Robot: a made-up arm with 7 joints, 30 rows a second.
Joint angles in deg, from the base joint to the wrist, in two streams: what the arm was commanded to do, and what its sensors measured. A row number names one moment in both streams.
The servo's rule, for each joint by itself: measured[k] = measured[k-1] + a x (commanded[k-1-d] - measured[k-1]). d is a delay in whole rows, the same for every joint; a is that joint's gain. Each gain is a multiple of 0.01, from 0.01 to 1. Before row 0 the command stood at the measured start. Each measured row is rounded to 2 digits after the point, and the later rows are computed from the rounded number. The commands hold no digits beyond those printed.
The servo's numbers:
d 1
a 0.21 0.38 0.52 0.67 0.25 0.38 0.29
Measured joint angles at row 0:
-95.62, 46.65, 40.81, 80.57, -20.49, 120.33, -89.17
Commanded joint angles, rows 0 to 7:
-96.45, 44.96, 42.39, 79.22, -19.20, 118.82, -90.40
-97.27, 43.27, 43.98, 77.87, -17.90, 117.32, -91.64
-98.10, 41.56, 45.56, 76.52, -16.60, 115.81, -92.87
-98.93, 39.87, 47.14, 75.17, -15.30, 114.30, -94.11
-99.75, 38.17, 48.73, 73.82, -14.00, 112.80, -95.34
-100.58, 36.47, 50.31, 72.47, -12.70, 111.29, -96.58
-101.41, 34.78, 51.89, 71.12, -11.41, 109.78, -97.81
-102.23, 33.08, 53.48, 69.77, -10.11, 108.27, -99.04
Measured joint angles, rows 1 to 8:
-95.62, 46.65, 40.81, 80.57, -20.49, 120.33, -89.17
-95.79, 46.01, 41.63, 79.67, -20.17, 119.76, -89.53
-96.10, 44.97, 42.85, 78.46, -19.60, 118.83, -90.14
-96.52, 43.67, 44.26, 77.16, -18.85, 117.68, -90.93
-97.03, 42.23, 45.76, 75.83, -17.96, 116.40, -91.85
-97.60, 40.69, 47.30, 74.48, -16.97, 115.03, -92.86
-98.23, 39.09, 48.87, 73.13, -15.90, 113.61, -93.94
-98.90, 37.45, 50.44, 71.78, -14.78, 112.15, -95.06

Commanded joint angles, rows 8 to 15:
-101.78, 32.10, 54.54, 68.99, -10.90, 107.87, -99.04
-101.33, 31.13, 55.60, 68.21, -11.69, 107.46, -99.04
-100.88, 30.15, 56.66, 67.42, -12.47, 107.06, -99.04
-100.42, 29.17, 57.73, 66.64, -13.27, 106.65, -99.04
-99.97, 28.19, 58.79, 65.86, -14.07, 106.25, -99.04
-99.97, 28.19, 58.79, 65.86, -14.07, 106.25, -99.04
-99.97, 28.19, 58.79, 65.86, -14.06, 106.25, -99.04
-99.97, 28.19, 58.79, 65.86, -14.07, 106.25, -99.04
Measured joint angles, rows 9 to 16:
-99.60, 35.79, 52.02, 70.43, -13.61, 110.68, -96.21
-100.06, 34.39, 53.33, 69.47, -12.93, 109.61, -97.03
-100.33, 33.15, 54.51, 68.63, -12.62, 108.79, -97.61
-100.45, 32.01, 55.63, 67.82, -12.58, 108.13, -98.02
-100.44, 30.93, 56.72, 67.03, -12.75, 107.57, -98.32
-100.34, 29.89, 57.80, 66.25, -13.08, 107.07, -98.53
-100.26, 29.24, 58.31, 65.99, -13.33, 106.76, -98.68
-100.20, 28.84, 58.56, 65.90, -13.51, 106.57, -98.78

